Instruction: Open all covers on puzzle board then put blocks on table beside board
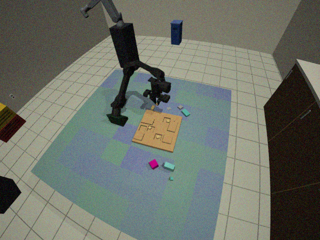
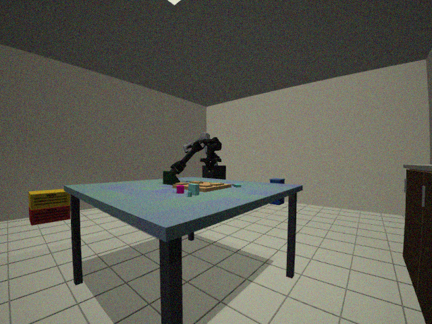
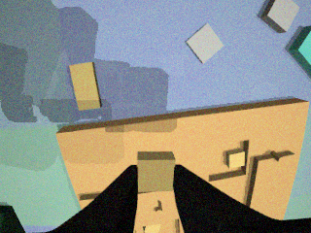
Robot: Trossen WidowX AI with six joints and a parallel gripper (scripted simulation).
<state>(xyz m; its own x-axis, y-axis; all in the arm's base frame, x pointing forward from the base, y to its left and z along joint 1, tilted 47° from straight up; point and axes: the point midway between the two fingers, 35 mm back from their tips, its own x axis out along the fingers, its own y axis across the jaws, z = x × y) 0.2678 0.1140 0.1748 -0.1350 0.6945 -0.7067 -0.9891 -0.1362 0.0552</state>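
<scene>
The oblong orange block is 110 mm below my gripper tip, 70 mm behind it and 30 mm to the left of it. Round my gripper tip: cyan block: 350 mm to the right, 280 mm ahead, 80 mm below; magenta block: 380 mm to the right, 180 mm ahead, 90 mm below; tan puzzle board: 160 mm to the right, 90 mm below, 70 mm ahead.
</scene>
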